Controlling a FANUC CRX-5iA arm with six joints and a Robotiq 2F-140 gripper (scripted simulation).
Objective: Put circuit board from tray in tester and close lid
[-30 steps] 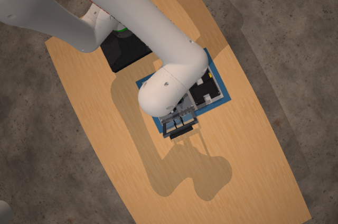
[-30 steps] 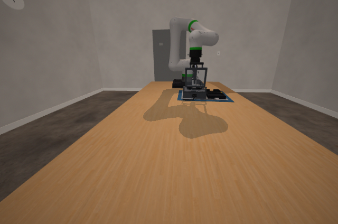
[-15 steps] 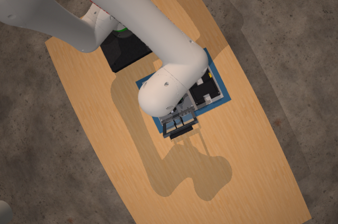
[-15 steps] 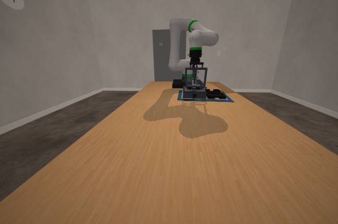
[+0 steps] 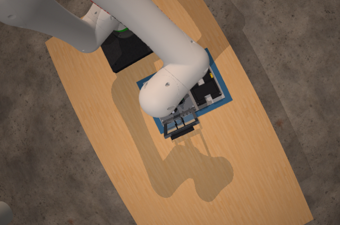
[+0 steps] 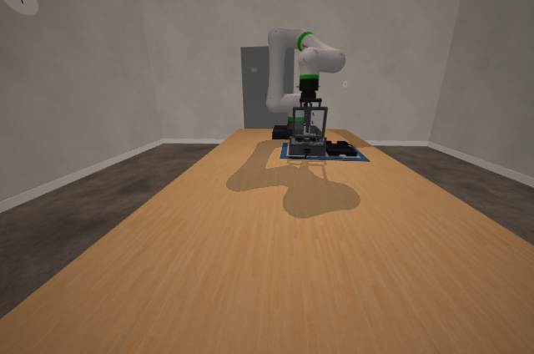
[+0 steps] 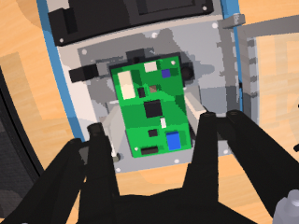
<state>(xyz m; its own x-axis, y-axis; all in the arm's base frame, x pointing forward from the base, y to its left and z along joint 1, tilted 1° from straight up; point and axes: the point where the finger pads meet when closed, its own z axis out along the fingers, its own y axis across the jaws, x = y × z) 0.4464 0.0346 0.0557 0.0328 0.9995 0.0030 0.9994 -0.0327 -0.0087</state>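
Right now the green circuit board is 20 mm below my hand. The rest, counted from my hand: clear lid (120 mm ahead, 80 mm above); then black latch hook (60 mm behind, 60 mm to the left, 10 mm below); then tester (30 mm ahead, 30 mm to the left, 10 mm above).
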